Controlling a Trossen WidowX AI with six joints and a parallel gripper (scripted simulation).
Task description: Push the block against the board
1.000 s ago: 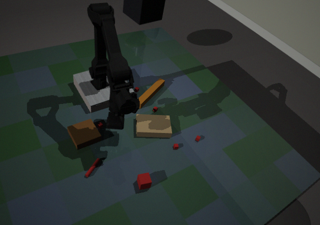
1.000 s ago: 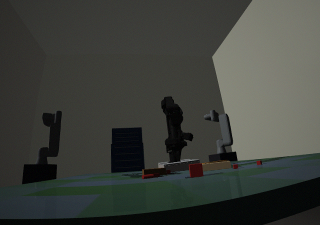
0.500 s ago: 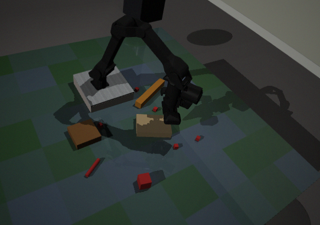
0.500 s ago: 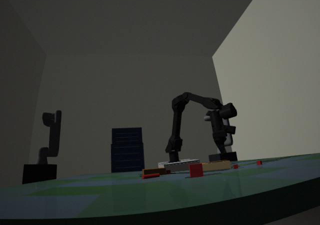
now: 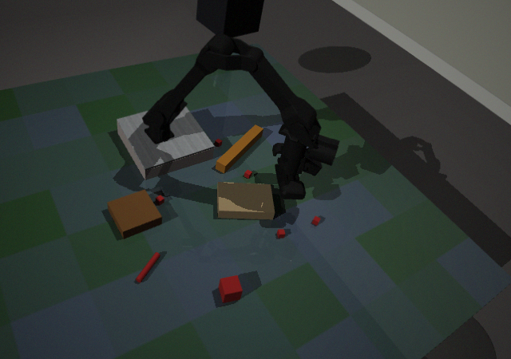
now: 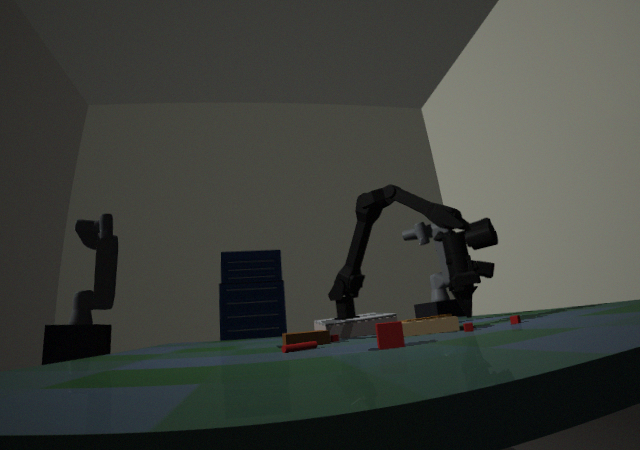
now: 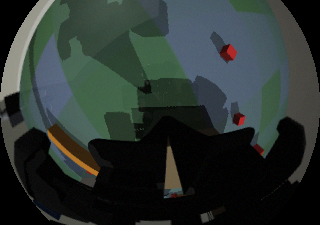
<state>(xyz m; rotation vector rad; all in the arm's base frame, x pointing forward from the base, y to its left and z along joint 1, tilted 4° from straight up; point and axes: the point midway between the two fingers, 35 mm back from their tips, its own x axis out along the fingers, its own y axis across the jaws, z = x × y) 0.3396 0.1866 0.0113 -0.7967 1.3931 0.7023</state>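
Now: gripper tip 11 cm to the left of the tan flat slab, 3 cm past it and 1 cm above it. Also, from my gripper tip: brown square block 37 cm to the right, 15 cm behind, 1 cm below; then red rod 42 cm to the right, 2 cm below; then long orange bar 20 cm behind, 1 cm to the left, 1 cm below.
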